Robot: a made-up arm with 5 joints.
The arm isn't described. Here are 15 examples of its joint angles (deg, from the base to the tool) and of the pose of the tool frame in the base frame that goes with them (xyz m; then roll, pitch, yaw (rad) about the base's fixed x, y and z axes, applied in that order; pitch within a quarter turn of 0, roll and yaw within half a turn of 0).
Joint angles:
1: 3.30 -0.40 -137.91 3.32 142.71
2: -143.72 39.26 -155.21 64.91 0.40
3: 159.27 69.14 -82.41 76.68 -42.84
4: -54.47 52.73 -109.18 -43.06 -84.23
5: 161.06 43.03 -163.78 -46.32 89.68
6: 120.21 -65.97 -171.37 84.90 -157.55
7: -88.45 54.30 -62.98 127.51 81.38
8: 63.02 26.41 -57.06 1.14 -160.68
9: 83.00 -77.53 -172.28 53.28 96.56
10: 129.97 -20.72 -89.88 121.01 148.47
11: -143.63 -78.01 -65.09 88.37 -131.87
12: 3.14 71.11 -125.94 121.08 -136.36
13: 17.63 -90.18 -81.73 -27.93 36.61
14: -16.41 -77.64 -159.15 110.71 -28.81
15: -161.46 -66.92 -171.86 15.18 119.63
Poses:
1: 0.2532 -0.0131 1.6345 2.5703 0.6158 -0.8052
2: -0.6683 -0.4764 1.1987 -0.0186 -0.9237 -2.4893
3: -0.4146 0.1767 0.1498 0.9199 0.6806 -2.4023
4: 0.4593 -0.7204 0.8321 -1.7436 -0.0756 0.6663
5: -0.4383 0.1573 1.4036 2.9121 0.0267 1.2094
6: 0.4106 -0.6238 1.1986 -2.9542 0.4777 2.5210
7: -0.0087 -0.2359 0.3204 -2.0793 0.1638 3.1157
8: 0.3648 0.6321 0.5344 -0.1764 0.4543 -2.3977
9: -0.1149 -0.9379 0.9300 -2.8582 0.0043 -0.0208
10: -0.2949 0.3927 1.0415 -0.1029 -0.1856 -0.2935
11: -0.1553 -0.0438 1.2294 -0.7911 0.5666 -0.4150
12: 0.6619 -0.0107 0.3700 1.0163 -0.7572 2.0007
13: -0.5031 -0.1530 1.2743 -2.9365 0.3120 -2.1771
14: -0.6409 0.1730 1.1295 -2.5633 -0.7492 2.1077
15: 0.8665 0.3170 0.9586 -2.4559 -0.3107 2.2922
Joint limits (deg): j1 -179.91..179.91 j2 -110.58..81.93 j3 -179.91..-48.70 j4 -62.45..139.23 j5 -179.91..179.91
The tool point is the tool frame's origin. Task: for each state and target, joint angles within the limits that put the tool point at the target. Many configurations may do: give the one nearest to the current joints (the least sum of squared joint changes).
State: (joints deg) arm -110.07 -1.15 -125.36 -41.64 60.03
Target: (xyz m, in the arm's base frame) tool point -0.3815 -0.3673 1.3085
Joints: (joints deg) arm -135.15 14.00 -105.81 -56.94 60.33
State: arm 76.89 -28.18 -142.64 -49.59 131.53
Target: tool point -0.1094 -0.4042 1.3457
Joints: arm 72.80 -30.44 -146.34 -61.98 131.21
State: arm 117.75 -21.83 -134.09 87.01 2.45
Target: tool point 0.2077 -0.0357 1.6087
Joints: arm 169.52 -29.67 -156.28 56.48 5.67
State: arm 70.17 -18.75 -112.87 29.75 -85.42
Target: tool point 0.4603 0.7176 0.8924
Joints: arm 59.28 24.98 -99.60 32.25 -86.63
